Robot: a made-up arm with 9 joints. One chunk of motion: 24 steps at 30 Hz.
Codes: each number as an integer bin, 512 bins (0 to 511) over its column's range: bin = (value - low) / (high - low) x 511, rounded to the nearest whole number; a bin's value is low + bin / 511 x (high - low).
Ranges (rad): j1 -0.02..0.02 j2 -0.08..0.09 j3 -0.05..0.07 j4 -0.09..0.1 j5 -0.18..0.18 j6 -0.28..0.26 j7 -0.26..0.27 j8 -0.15..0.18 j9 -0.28..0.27
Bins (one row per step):
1: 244 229 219 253 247 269 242 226 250
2: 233 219 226 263 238 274 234 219 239
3: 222 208 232 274 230 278 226 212 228
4: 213 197 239 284 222 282 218 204 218
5: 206 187 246 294 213 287 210 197 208
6: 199 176 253 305 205 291 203 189 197
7: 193 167 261 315 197 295 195 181 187
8: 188 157 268 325 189 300 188 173 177
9: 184 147 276 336 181 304 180 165 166
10: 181 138 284 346 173 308 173 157 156
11: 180 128 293 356 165 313 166 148 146
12: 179 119 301 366 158 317 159 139 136
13: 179 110 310 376 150 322 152 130 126
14: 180 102 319 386 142 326 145 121 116
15: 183 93 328 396 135 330 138 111 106
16: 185 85 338 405 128 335 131 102 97
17: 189 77 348 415 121 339 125 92 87
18: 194 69 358 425 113 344 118 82 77
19: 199 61 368 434 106 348 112 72 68
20: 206 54 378 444 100 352 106 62 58
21: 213 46 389 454 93 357 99 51 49
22: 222 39 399 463 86 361 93 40 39
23: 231 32 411 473 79 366 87 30 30
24: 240 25 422 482 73 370 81 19 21
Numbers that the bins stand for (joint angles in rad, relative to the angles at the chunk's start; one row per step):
1: -0.0009 -0.0038 0.0014 0.0041 -0.0060 0.0043 -0.0090 -0.0041 -0.0109
2: -0.0018 -0.0071 0.0031 0.0078 -0.0123 0.0095 -0.0173 -0.0086 -0.0228
3: -0.0026 -0.0108 0.0045 0.0119 -0.0180 0.0138 -0.0256 -0.0131 -0.0346
4: -0.0033 -0.0145 0.0061 0.0156 -0.0236 0.0180 -0.0339 -0.0183 -0.0454
5: -0.0039 -0.0178 0.0078 0.0193 -0.0299 0.0233 -0.0422 -0.0228 -0.0561
6: -0.0044 -0.0214 0.0094 0.0234 -0.0356 0.0275 -0.0495 -0.0279 -0.0680
7: -0.0049 -0.0244 0.0113 0.0271 -0.0412 0.0317 -0.0577 -0.0331 -0.0787
8: -0.0053 -0.0278 0.0129 0.0308 -0.0468 0.0370 -0.0650 -0.0383 -0.0895
9: -0.0056 -0.0311 0.0148 0.0349 -0.0525 0.0413 -0.0733 -0.0434 -0.1013
10: -0.0058 -0.0341 0.0167 0.0386 -0.0581 0.0455 -0.0806 -0.0486 -0.1121
11: -0.0059 -0.0374 0.0188 0.0424 -0.0638 0.0508 -0.0878 -0.0544 -0.1229
12: -0.0060 -0.0404 0.0207 0.0461 -0.0687 0.0550 -0.0951 -0.0602 -0.1336
13: -0.0060 -0.0434 0.0228 0.0498 -0.0743 0.0603 -0.1023 -0.0660 -0.1444
14: -0.0059 -0.0461 0.0249 0.0535 -0.0800 0.0645 -0.1096 -0.0719 -0.1551
15: -0.0057 -0.0491 0.0270 0.0572 -0.0849 0.0687 -0.1169 -0.0783 -0.1659
16: -0.0055 -0.0517 0.0294 0.0606 -0.0898 0.0740 -0.1241 -0.0841 -0.1756
17: -0.0052 -0.0544 0.0317 0.0643 -0.0948 0.0782 -0.1304 -0.0906 -0.1864
18: -0.0048 -0.0570 0.0341 0.0680 -0.1004 0.0835 -0.1376 -0.0970 -0.1971
19: -0.0044 -0.0597 0.0364 0.0714 -0.1053 0.0877 -0.1438 -0.1035 -0.2068
20: -0.0039 -0.0620 0.0388 0.0751 -0.1095 0.0920 -0.1501 -0.1100 -0.2176
21: -0.0033 -0.0647 0.0414 0.0788 -0.1145 0.0973 -0.1573 -0.1171 -0.2273
22: -0.0026 -0.0670 0.0437 0.0822 -0.1194 0.1015 -0.1635 -0.1242 -0.2380
23: -0.0019 -0.0694 0.0465 0.0859 -0.1243 0.1068 -0.1698 -0.1306 -0.2477
24: -0.0012 -0.0717 0.0491 0.0892 -0.1286 0.1110 -0.1760 -0.1377 -0.2574

